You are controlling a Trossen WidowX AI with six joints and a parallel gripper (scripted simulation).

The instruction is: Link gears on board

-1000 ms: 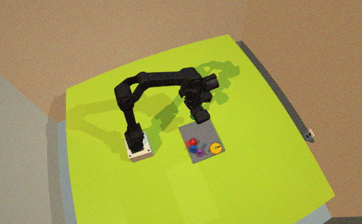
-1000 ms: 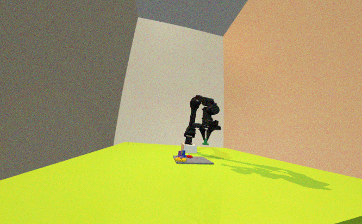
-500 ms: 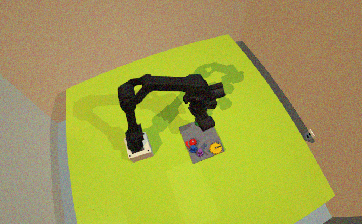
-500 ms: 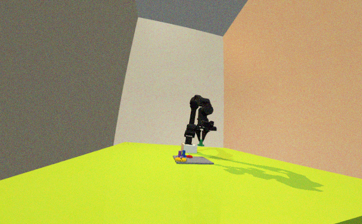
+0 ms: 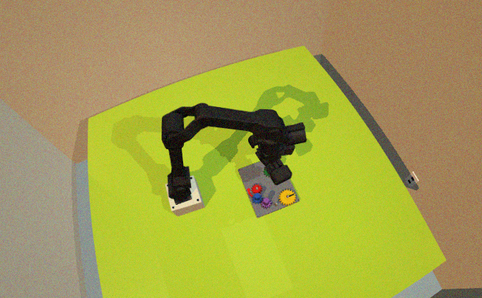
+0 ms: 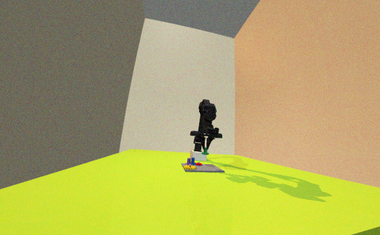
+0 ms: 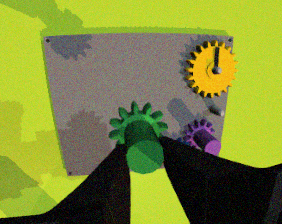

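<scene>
The purple gear is 80 mm to the right of my gripper tip, 80 mm below it and 50 mm behind it. The rest, counted from my gripper tip: blue gear (80 mm below, 70 mm behind, 50 mm to the right); green gear (10 mm below); red gear (90 mm below, 60 mm behind, 20 mm to the right).
</scene>
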